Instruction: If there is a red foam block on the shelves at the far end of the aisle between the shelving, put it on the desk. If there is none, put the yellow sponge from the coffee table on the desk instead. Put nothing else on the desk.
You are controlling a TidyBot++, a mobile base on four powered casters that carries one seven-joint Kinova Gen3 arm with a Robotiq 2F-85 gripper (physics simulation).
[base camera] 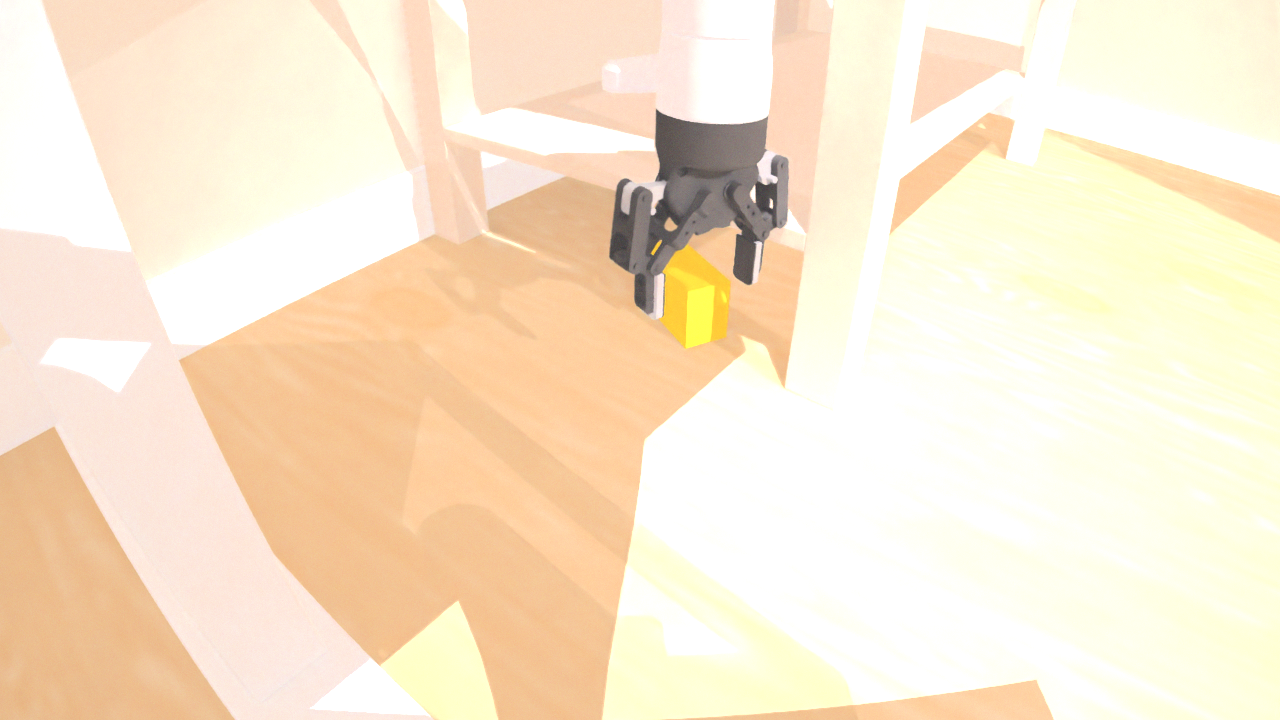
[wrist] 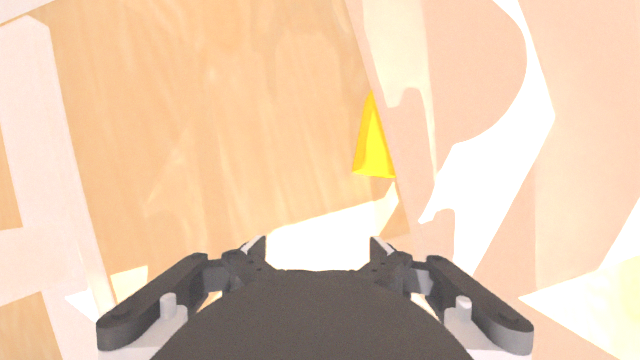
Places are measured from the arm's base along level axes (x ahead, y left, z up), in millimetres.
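Where they show: gripper, fingertip midpoint: (base camera: 700, 296) (wrist: 317, 247).
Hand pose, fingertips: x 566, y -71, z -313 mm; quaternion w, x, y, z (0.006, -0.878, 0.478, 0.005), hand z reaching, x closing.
Things, the pixels of their centre, and the offset from my fingertips. Level surfaces: height alone.
- yellow block, body centre: (base camera: 682, 290) (wrist: 381, 134) 136 mm ahead, 2 mm right, 74 mm down
- pale upright leg, body centre: (base camera: 858, 173) 19 mm ahead, 117 mm right, 95 mm up
- low board, its level: 45 mm up
A yellow block (base camera: 699, 313) (wrist: 372, 150), which may be the yellow sponge, lies on the wood floor beside a pale upright leg. In the wrist view a pale pinkish panel covers its right side. My gripper (base camera: 701, 295) (wrist: 317, 247) is open and empty. In the base camera view it points down, with its fingertips overlapping the block's upper part; how far above or behind the block they are is hard to tell. In the wrist view the block is ahead and to the right of the fingers. A red foam block does not show. I cannot tell whether the desk or coffee table shows.
The pale upright leg (base camera: 832, 197) stands close right of my gripper. Another leg (base camera: 456, 179) and a low board (base camera: 546, 134) are behind it. A wide pale beam (base camera: 179, 429) crosses the left side. Walls stand behind. Strong glare washes out many edges.
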